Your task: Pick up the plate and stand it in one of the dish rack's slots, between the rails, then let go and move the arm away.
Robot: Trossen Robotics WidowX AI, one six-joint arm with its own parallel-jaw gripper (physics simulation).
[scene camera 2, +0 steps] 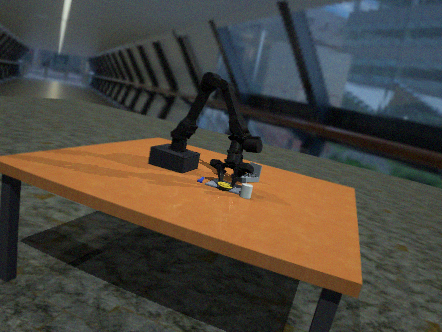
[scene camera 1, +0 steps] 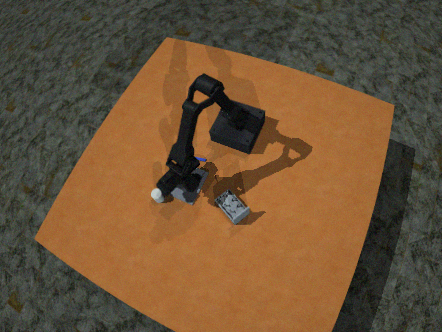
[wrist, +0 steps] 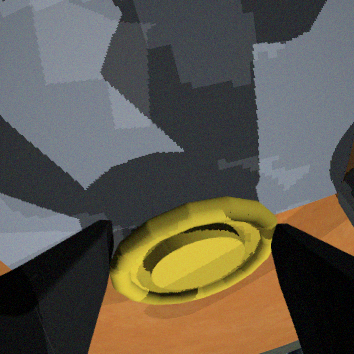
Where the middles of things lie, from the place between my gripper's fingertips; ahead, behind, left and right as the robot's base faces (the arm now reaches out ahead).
Right now the yellow plate (wrist: 198,248) is 10 mm to the right of my hand. Also, from my hand: grey mat (wrist: 119,117) 20 mm behind, 50 mm to the left, 10 mm below.
